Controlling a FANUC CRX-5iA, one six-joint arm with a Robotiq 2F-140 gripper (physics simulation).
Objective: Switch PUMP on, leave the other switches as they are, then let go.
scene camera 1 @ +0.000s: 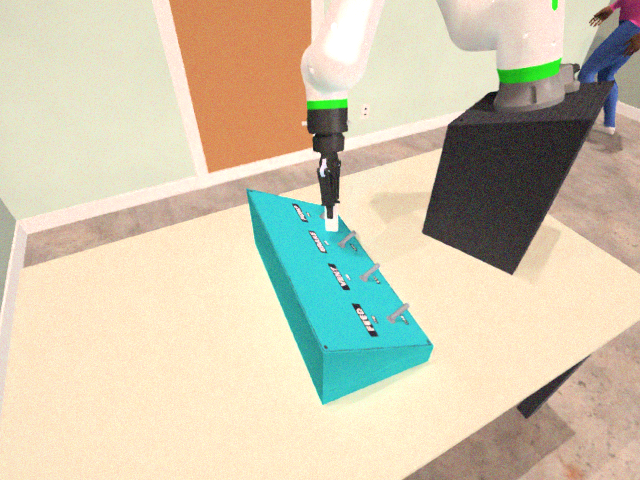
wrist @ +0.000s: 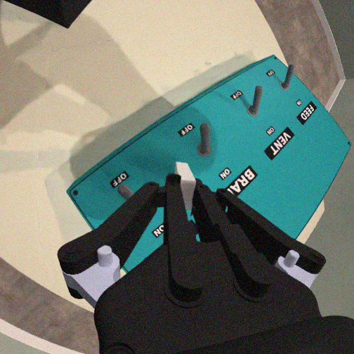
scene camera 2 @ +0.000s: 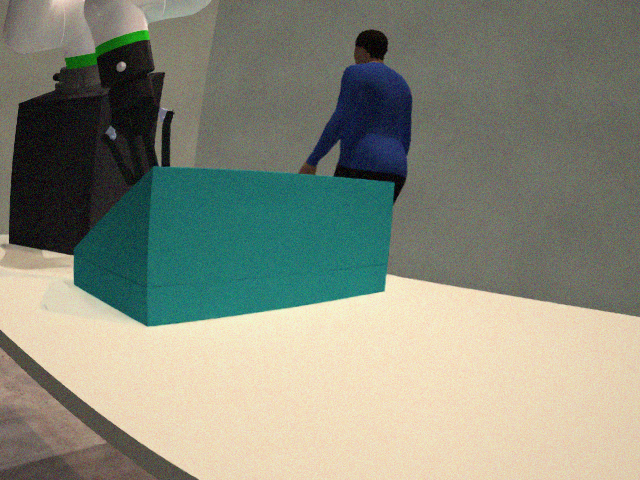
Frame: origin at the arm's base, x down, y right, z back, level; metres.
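Seen in the pictures: gripper, fingertip midpoint: (scene camera 1: 332,230); arm's base, link origin: (scene camera 1: 527,102) (scene camera 2: 89,87).
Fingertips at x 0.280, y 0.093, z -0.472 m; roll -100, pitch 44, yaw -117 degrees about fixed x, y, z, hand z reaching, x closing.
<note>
Pixels of each thing's top centre, then the offset from my fingertips to it. Level surfaces: height alone.
- BRAKE lever, top centre: (scene camera 1: 348,232) dx -0.028, dy -0.054, dz +0.015 m
- VENT lever, top centre: (scene camera 1: 372,265) dx -0.028, dy -0.173, dz +0.004 m
- FEED lever, top centre: (scene camera 1: 401,305) dx -0.028, dy -0.293, dz -0.008 m
- cream table, surface height: dx +0.104 m
The teal sloped console (scene camera 1: 305,289) (scene camera 2: 268,237) (wrist: 300,165) carries several grey lever switches. The PUMP lever (wrist: 125,191) leans toward its OFF label; a finger hides its base in the wrist view, and the gripper partly covers it in scene camera 1. The BRAKE lever (scene camera 1: 347,239) (wrist: 204,140), VENT lever (scene camera 1: 370,272) (wrist: 256,101) and FEED lever (scene camera 1: 398,313) (wrist: 288,77) lean to OFF. My gripper (scene camera 1: 331,221) (wrist: 179,172) is shut and empty, its pale tips low over the panel between the PUMP and BRAKE levers. Contact is unclear. In scene camera 2 the console hides the tips.
The console stands on a cream table (scene camera 1: 170,335) (scene camera 2: 413,382). The arm's black pedestal (scene camera 1: 496,191) (scene camera 2: 51,170) stands beyond its lever side. A person in blue (scene camera 2: 377,118) stands behind the table in scene camera 2. Another person (scene camera 1: 610,51) stands behind the pedestal.
</note>
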